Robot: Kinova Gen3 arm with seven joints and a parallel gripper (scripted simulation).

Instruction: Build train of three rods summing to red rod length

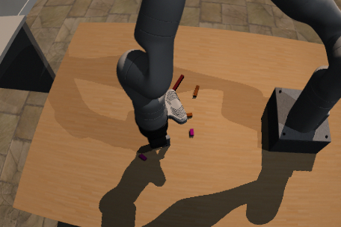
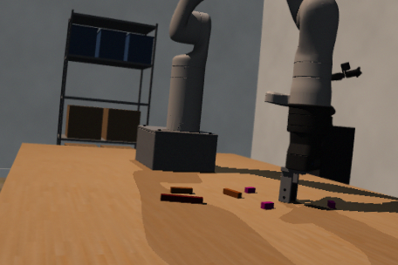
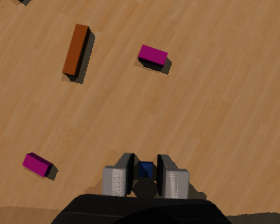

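The blue rod is 10 mm below my hand. Round my hand: red rod (10 mm ahead, 210 mm to the right, 10 mm below).
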